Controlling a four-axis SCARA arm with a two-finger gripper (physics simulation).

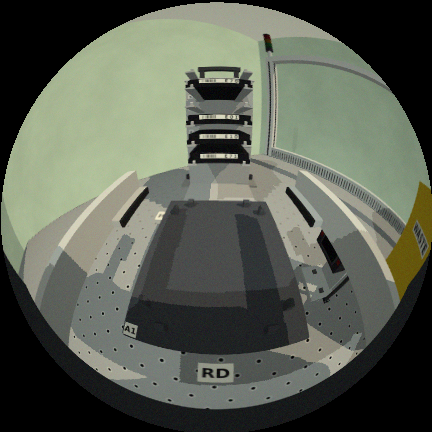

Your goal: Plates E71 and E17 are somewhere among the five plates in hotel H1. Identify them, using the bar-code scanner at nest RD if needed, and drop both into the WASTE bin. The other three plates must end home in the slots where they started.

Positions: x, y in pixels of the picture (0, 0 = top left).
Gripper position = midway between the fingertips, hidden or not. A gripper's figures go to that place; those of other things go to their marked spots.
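The gripper (216, 176) sits 11 cm from the lens, and a hotel H1 (203, 172) stands 35 cm from the lens.
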